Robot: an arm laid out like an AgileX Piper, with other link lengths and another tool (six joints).
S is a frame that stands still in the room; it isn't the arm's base.
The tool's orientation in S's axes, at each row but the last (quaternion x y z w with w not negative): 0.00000, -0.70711, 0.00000, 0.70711; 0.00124, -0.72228, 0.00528, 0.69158; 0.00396, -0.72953, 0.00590, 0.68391; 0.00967, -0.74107, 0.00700, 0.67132; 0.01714, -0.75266, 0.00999, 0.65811; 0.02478, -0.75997, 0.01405, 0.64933
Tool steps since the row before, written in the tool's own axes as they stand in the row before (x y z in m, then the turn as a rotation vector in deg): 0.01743, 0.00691, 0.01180, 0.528, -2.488, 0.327; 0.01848, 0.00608, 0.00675, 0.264, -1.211, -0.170; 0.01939, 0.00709, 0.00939, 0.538, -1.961, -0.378; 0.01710, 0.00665, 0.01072, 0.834, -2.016, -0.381; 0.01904, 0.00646, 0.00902, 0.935, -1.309, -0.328; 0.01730, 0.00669, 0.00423, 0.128, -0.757, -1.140
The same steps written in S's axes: -0.01180, 0.00691, 0.01743, -0.327, -2.488, 0.528; -0.00760, 0.00612, 0.01813, 0.169, -1.208, 0.278; -0.01072, 0.00700, 0.01872, 0.370, -1.954, 0.568; -0.01251, 0.00631, 0.01598, 0.345, -2.011, 0.862; -0.01172, 0.00587, 0.01771, 0.251, -1.307, 0.961; -0.00724, 0.00612, 0.01650, 1.147, -0.697, 0.296
